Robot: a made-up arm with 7 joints.
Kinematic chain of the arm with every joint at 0, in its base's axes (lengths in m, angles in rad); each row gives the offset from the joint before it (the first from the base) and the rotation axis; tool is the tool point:
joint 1: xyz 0 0 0 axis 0 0.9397 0.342
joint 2: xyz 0 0 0 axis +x
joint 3: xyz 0 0 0 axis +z
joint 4: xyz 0.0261 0 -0.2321 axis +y
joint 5: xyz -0.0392 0 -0.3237 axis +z
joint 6: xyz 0 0 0 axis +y
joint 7: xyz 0 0 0 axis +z
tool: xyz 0 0 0
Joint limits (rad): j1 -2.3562..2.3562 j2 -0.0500..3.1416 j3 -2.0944..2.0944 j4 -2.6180..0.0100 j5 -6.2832..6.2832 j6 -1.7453..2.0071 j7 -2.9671..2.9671
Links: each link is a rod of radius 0.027 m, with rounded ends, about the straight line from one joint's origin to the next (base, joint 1, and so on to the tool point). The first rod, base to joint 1, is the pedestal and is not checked.
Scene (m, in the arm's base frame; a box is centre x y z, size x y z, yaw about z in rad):
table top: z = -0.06
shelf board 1: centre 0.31 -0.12 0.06 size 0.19 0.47 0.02 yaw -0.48
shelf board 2: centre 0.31 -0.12 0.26 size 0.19 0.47 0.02 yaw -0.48
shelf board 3: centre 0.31 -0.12 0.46 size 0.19 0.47 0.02 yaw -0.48
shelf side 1: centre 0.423 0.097 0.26 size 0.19 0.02 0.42 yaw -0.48
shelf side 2: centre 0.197 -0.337 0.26 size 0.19 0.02 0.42 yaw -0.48
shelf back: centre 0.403 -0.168 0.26 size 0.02 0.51 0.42 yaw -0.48
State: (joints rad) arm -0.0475 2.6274 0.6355 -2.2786 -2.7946 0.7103 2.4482
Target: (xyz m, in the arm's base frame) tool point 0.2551 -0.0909 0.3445
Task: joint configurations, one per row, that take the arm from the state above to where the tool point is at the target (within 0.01 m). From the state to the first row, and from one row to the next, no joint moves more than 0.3 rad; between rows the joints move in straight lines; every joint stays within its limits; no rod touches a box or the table.
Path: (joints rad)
1: -0.1734 2.6483 0.7964 -2.2984 -2.7126 0.6862 2.1910
2: -0.2992 2.6691 0.9572 -2.3183 -2.6306 0.6620 1.9337
3: -0.4251 2.6900 1.1181 -2.3381 -2.5485 0.6379 1.6765
4: -0.5510 2.7109 1.2789 -2.3580 -2.4665 0.6137 1.4192
5: -0.6768 2.7318 1.4398 -2.3778 -2.3845 0.5896 1.1620
6: -0.6033 2.6226 1.3092 -2.2885 -2.4665 0.6137 1.4192
7: -0.5298 2.5135 1.1786 -2.1991 -2.5485 0.6379 1.6765
8: -0.4563 2.4044 1.0481 -2.1098 -2.6306 0.6620 1.9337
9: -0.3827 2.2952 0.9175 -2.0204 -2.7126 0.6862 2.1910
10: -0.3092 2.1861 0.7869 -1.9311 -2.7946 0.7103 2.4482
11: -0.1805 2.4424 0.7326 -1.7642 -2.7946 0.7103 2.4482
12: -0.0517 2.6986 0.6783 -1.5973 -2.7946 0.7103 2.4482

